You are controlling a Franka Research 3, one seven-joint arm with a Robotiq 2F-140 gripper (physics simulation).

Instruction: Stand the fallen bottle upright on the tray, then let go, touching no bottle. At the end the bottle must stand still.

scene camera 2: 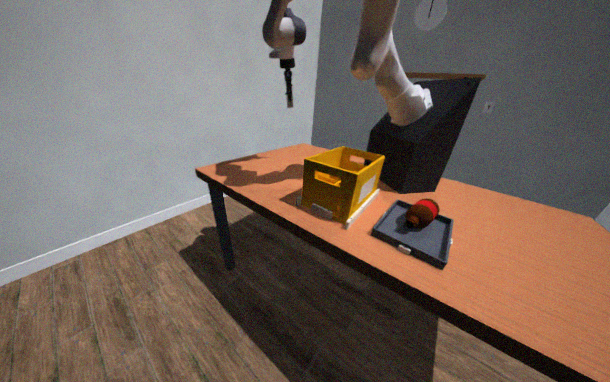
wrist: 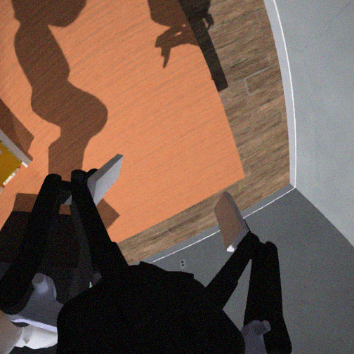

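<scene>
A brown bottle with a red label lies on its side on the dark grey tray, in the scene view. Its neck points toward the front left of the tray and its base toward the back right. My gripper is open and empty. It hangs high above the far left part of the table, well apart from the bottle and the tray. The bottle and the tray do not show in the wrist view.
A yellow crate stands on the wooden table, left of the tray, with white strips at its base. A large black block stands behind the crate and tray, below the arm's base. Arm shadows fall on the table's left part.
</scene>
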